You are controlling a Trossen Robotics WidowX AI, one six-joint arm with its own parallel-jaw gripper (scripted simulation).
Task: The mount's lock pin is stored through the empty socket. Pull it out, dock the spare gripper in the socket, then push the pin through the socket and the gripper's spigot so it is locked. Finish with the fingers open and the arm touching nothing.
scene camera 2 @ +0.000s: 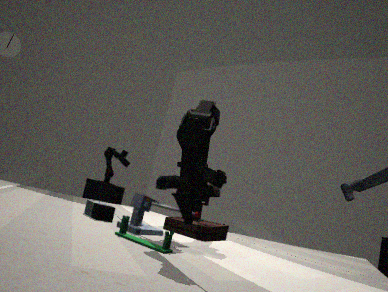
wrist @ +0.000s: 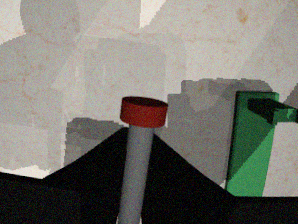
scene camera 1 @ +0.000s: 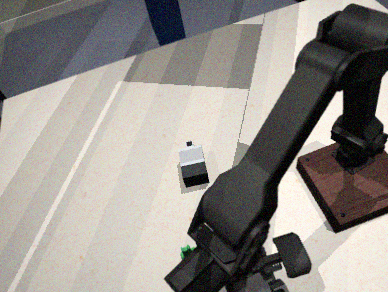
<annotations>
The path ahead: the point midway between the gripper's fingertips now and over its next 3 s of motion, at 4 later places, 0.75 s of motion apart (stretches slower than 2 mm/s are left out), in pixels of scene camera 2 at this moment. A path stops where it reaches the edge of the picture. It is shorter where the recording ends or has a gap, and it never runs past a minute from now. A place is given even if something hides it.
My gripper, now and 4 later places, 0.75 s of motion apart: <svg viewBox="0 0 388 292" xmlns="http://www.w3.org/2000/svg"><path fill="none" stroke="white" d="M188 224L191 214L191 213L192 215L188 231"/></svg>
</annotations>
